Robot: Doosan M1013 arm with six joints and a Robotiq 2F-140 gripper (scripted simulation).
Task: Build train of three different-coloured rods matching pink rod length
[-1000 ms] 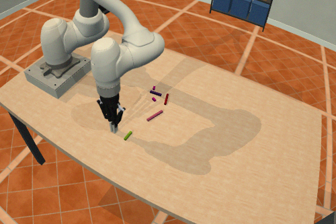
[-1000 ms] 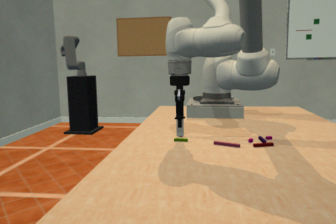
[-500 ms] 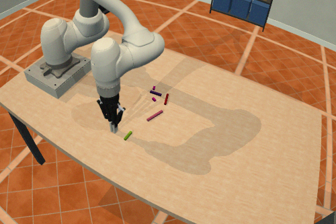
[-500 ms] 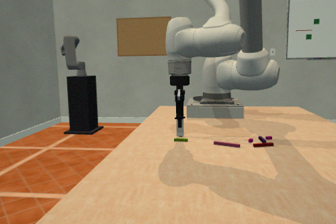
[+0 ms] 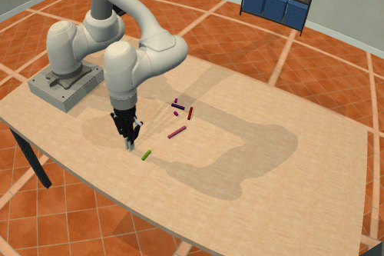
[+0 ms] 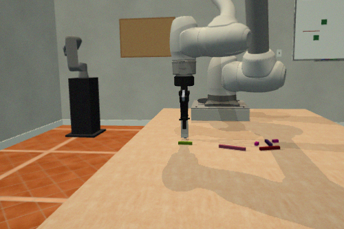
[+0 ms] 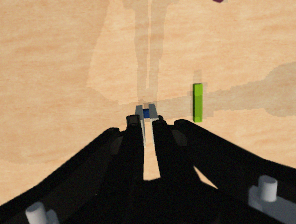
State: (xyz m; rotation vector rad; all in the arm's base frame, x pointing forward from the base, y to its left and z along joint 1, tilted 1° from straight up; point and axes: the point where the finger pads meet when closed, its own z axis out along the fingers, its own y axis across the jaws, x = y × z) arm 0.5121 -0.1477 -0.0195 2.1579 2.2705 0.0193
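My gripper is now 7 cm short of the lime rod, 1 cm to the right of it and 4 cm above it. Round my hand: pink rod 11 cm ahead, 17 cm to the left, 4 cm below; purple rod 3 cm ahead, 30 cm to the left, 4 cm below; blue rod 3 cm below.
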